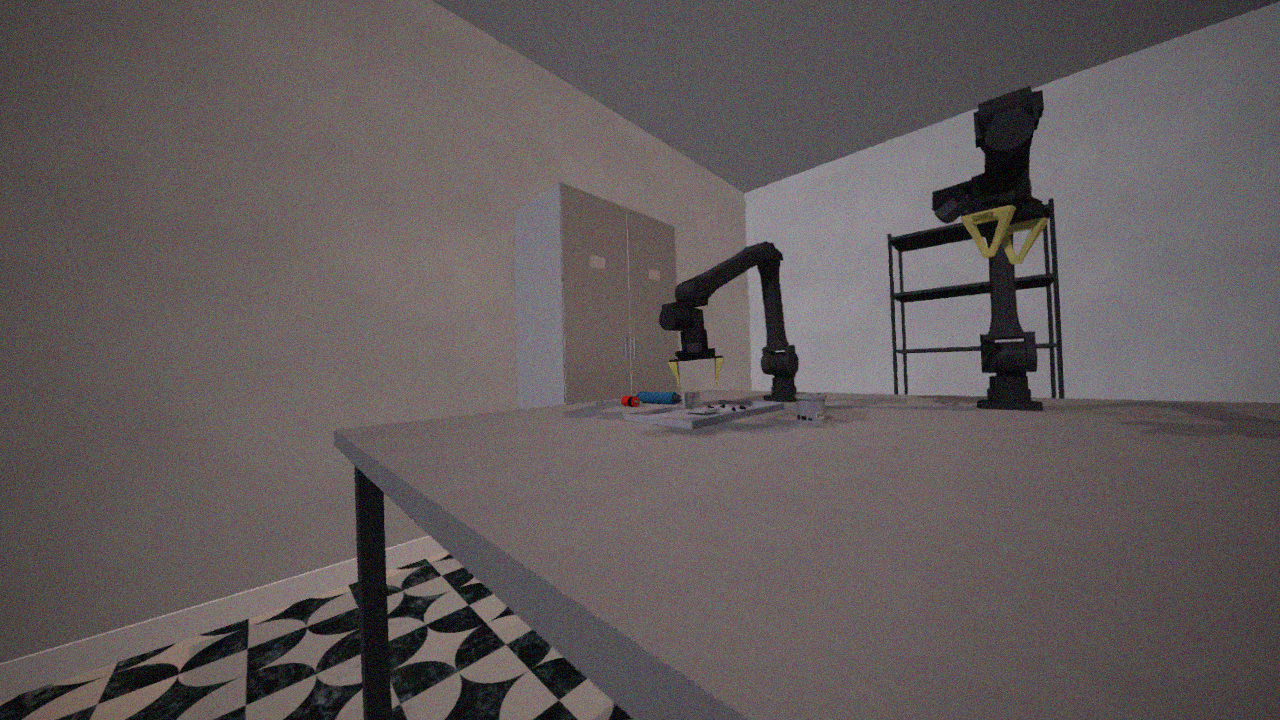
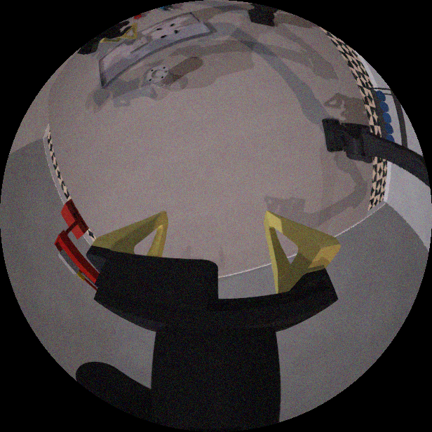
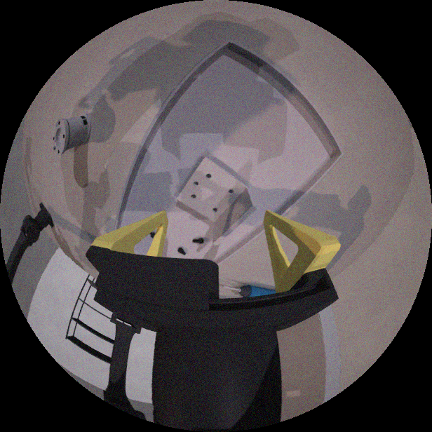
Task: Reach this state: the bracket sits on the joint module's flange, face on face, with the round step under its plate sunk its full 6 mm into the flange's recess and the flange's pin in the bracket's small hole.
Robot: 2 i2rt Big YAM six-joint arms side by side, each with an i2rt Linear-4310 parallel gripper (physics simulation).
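Places are measured from the left arm's base along level axes (x ahead, y left, z up), in centimetres.
Pixels of known places: left gripper, fingertip midpoint: [image 1: 1003, 260]; right gripper, fingertip midpoint: [image 1: 698, 387]; left arm's base at its link origin: [image 1: 1009, 408]; right arm's base at its link origin: [image 1: 783, 400].
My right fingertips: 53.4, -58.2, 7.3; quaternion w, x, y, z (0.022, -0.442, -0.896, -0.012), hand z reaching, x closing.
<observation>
For each thing: its top centre in the pictures, then the offset to it from my right fingertips, as dx, dy, dz.
- joint module at its top centre: [image 1: 810, 393] -4.5, +27.6, -1.0
- blue-handled tool at its top centre: [image 1: 664, 392] -17.5, -28.6, -3.2
- red object at its top centre: [image 1: 633, 396] -5.1, -31.3, -3.9
The bracket [image 1: 690, 400] [image 3: 204, 189], a pale square plate with several holes facing up and a side wall below, stands in the shallow tray [image 1: 733, 418] [image 2: 120, 57] [image 3: 215, 90]. The joint module [image 1: 810, 409] [image 2: 158, 75] [image 3: 76, 132], a short grey cylinder, stands upright on the table outside the tray, its ring-like flange facing up. The bracket and module are apart. My right gripper [image 1: 697, 385] [image 3: 215, 215] is open and empty, just above the bracket. My left gripper [image 1: 1005, 259] [image 2: 215, 216] is open and empty, high above the table. The bracket's underside step is hidden.
Several black screws lie in the tray beside the bracket, one of them a dark screw [image 3: 198, 241]. A blue-handled tool [image 1: 657, 397] [image 3: 261, 291] and a red object [image 1: 630, 401] lie beyond the tray. A shelf rack [image 1: 1057, 304] and a cabinet [image 1: 590, 313] stand behind.
</observation>
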